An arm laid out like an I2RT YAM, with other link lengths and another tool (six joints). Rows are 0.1 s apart.
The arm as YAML. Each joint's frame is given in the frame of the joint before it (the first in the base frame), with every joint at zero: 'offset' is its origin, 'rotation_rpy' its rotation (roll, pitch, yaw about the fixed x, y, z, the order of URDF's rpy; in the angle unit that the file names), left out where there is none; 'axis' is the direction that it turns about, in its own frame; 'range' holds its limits. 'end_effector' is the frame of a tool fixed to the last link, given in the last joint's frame.
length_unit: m
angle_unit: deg
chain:
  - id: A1
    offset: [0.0, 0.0, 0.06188]
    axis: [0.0, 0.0, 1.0]
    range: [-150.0, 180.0]
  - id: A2
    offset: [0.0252, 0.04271, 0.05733]
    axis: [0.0, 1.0, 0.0]
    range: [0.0, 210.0]
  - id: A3
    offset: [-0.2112, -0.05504, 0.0]
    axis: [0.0, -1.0, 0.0]
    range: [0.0, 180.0]
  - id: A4
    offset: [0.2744, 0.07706, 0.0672]
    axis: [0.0, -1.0, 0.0]
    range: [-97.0, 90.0]
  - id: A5
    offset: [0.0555, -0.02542, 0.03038]
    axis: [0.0, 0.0, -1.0]
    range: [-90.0, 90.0]
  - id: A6
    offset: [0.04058, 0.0, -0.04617]
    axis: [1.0, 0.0, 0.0]
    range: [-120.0, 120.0]
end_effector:
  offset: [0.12, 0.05, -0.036]
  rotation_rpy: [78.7, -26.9, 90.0]
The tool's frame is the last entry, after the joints.
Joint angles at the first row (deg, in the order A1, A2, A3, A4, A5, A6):
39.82 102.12 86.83 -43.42 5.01 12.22
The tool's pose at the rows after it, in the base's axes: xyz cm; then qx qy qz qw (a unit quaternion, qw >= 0):
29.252, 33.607, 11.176, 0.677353, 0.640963, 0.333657, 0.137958
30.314, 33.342, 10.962, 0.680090, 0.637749, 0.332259, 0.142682
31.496, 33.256, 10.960, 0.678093, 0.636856, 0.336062, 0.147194
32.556, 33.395, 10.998, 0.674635, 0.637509, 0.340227, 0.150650
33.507, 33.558, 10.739, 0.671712, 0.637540, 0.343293, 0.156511
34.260, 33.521, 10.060, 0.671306, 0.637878, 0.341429, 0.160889
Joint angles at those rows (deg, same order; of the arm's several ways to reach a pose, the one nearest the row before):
38.32 103.27 88.58 -43.33 4.66 11.52
37.27 104.85 90.08 -43.24 4.75 10.99
36.30 106.61 92.10 -42.89 4.66 9.93
35.68 108.63 94.56 -42.72 4.57 8.97
35.33 110.56 96.41 -42.10 4.92 8.26
34.89 112.32 97.38 -41.40 5.19 7.74

